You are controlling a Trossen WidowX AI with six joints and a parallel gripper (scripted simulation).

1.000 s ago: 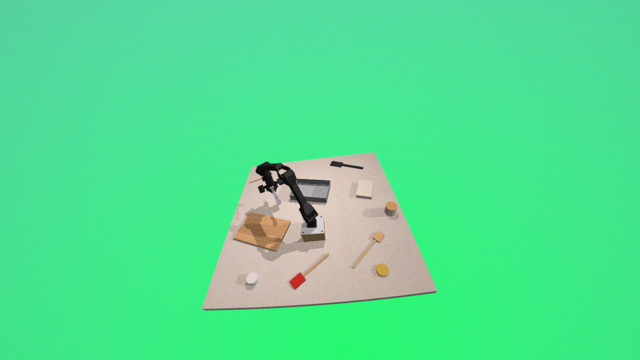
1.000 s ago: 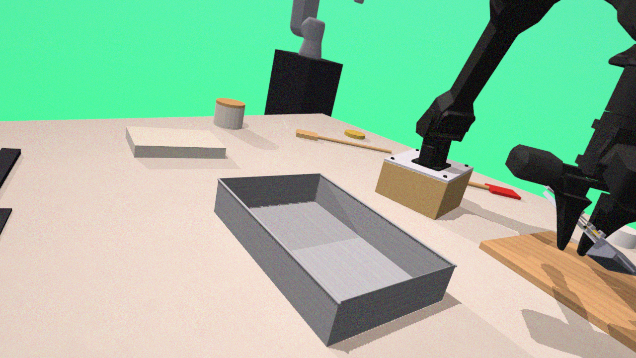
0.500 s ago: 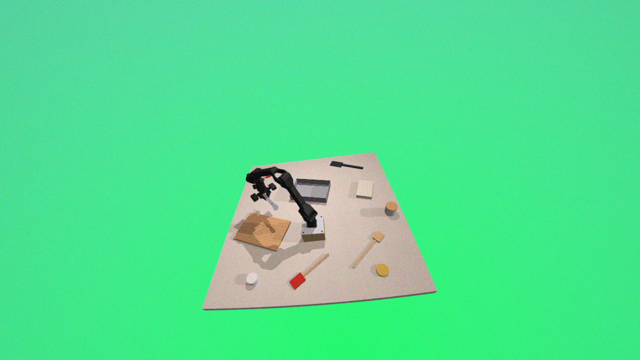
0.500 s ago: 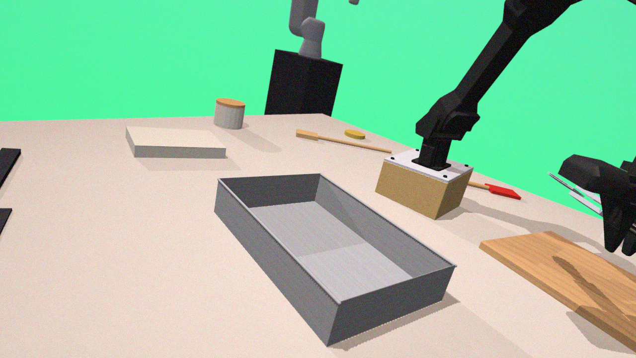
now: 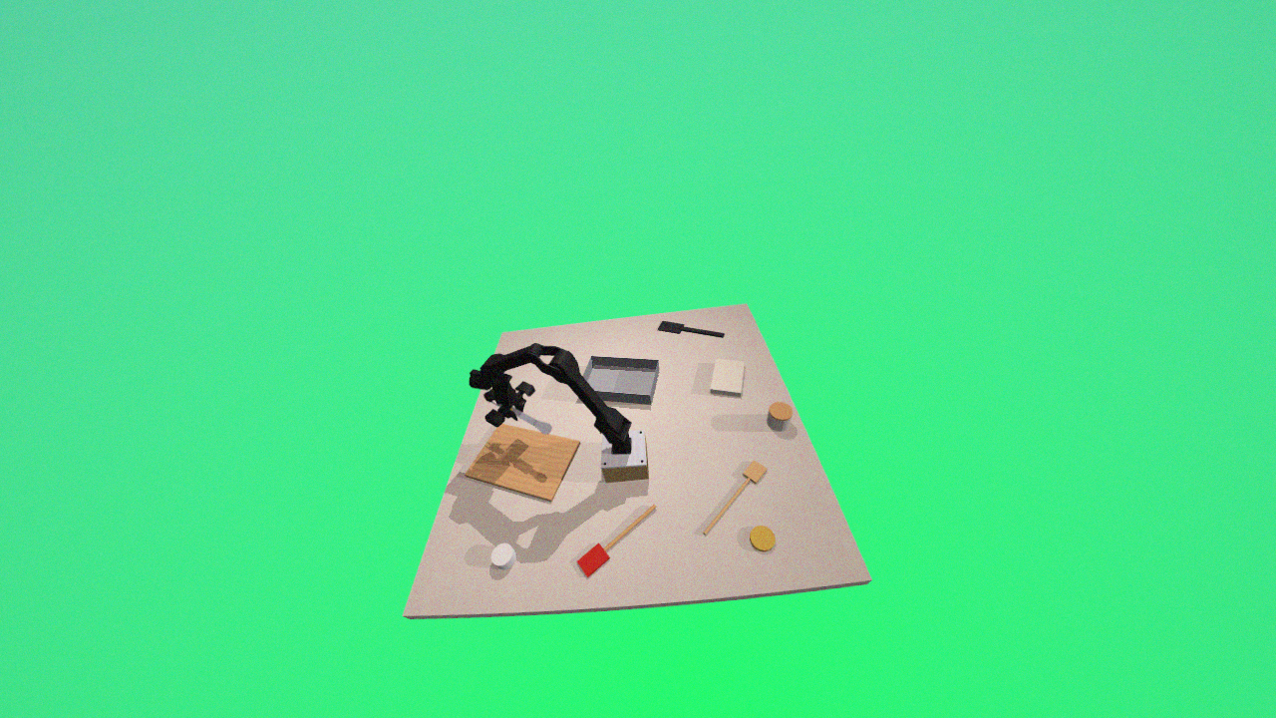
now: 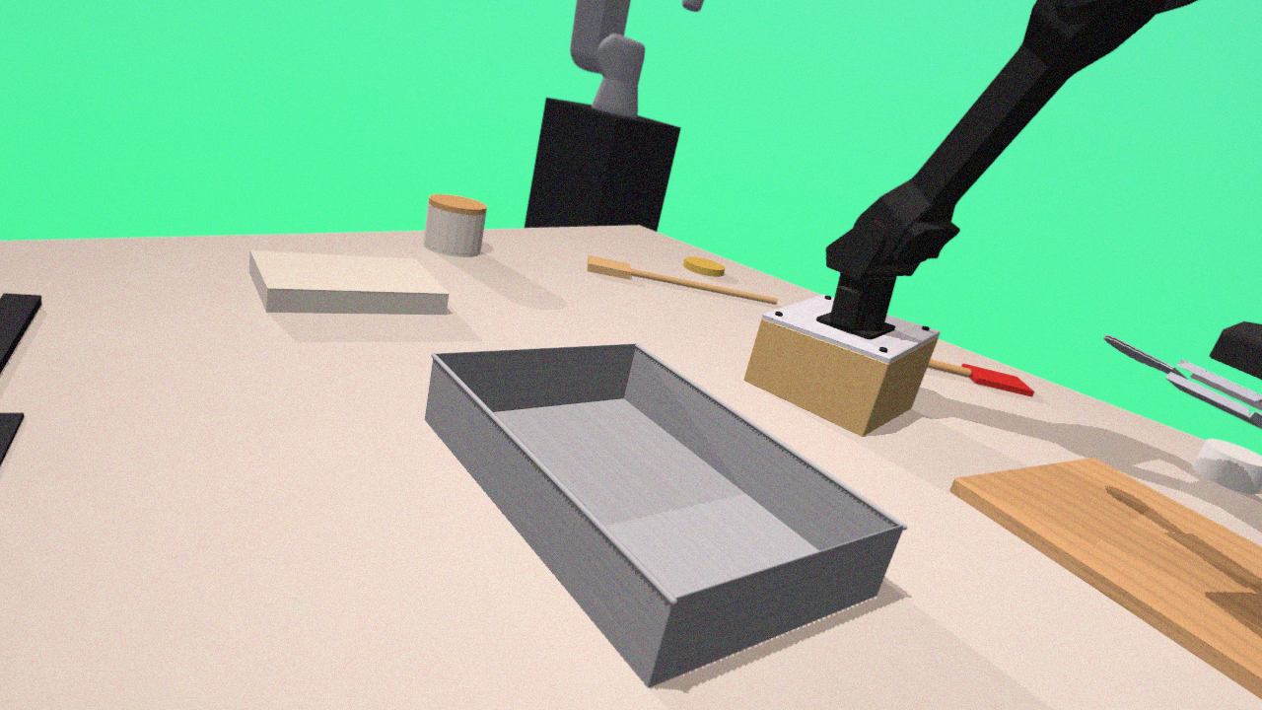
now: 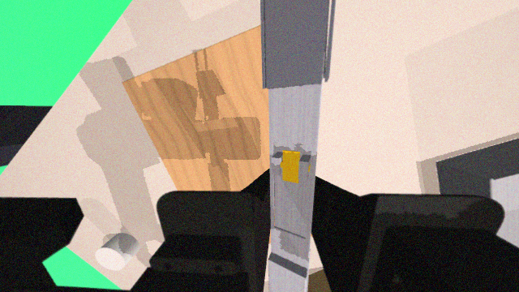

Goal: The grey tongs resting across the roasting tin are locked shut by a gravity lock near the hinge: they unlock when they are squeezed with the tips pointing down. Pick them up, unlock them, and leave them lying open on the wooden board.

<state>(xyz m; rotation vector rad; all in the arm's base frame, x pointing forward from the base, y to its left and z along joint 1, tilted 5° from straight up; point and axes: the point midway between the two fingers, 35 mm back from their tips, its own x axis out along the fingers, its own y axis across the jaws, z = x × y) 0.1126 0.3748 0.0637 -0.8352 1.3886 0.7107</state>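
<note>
My gripper tip is now 4 cm below the yellow lock piece, 2 cm to the right of it and 1 cm short of it. Also, from my gripper tip: wooden board (12 cm below, 9 cm behind); white puck (43 cm behind, 11 cm below, 1 cm to the right); grey roasting tin (34 cm to the right, 26 cm ahead, 10 cm below).
</note>
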